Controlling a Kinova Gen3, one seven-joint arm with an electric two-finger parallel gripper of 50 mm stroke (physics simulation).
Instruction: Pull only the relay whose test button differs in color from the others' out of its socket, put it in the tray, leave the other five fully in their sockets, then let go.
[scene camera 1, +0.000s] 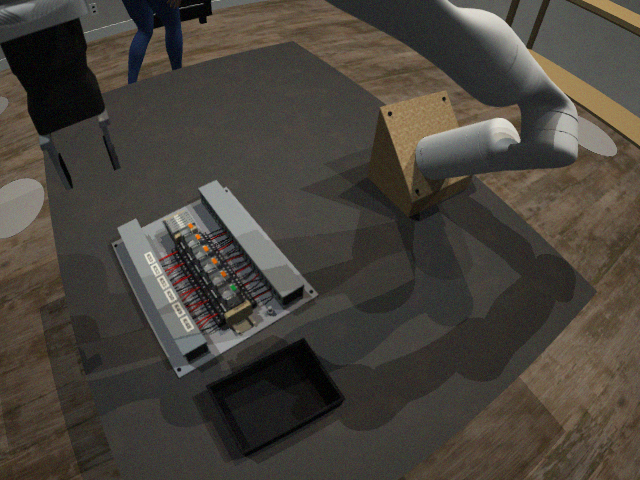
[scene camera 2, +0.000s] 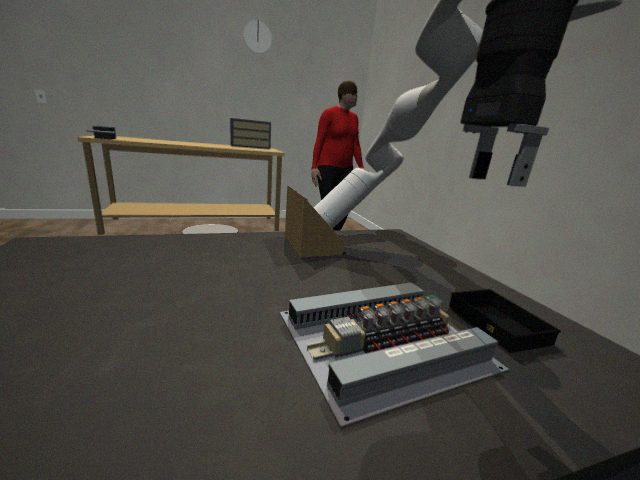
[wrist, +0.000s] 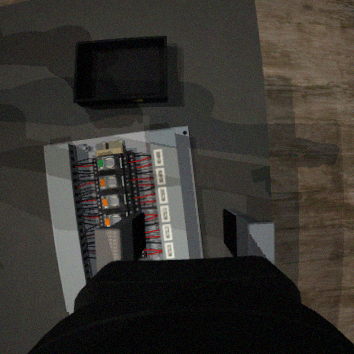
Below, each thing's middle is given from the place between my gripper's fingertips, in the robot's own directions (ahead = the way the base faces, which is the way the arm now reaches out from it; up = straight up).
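My hand is 310 mm above the relay panel (scene camera 1: 220, 340), and it is also 60 mm to the left of the panel and 100 mm past it.
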